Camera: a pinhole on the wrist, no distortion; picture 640 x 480 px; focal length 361.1 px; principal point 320.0 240.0 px. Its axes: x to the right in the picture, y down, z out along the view. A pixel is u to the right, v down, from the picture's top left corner.
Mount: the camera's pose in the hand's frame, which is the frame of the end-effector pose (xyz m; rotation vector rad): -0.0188 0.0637 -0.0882 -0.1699 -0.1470 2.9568
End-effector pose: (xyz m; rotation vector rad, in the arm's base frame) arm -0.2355 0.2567 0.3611 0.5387 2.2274 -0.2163
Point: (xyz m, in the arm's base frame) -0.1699 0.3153 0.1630
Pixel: 44 134
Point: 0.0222 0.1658 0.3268
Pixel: 418 259
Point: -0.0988 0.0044 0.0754
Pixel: 188 373
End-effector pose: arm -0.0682 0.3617 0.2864 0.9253 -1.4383 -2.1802
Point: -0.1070 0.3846 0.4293
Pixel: 333 77
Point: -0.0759 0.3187 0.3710
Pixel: 199 42
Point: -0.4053 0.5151 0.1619
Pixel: 54 374
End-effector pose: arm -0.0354 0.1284 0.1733 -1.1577 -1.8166 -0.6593
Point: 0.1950 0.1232 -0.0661
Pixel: outside the picture
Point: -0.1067 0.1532 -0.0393
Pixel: 446 391
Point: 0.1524 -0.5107 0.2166
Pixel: behind the camera
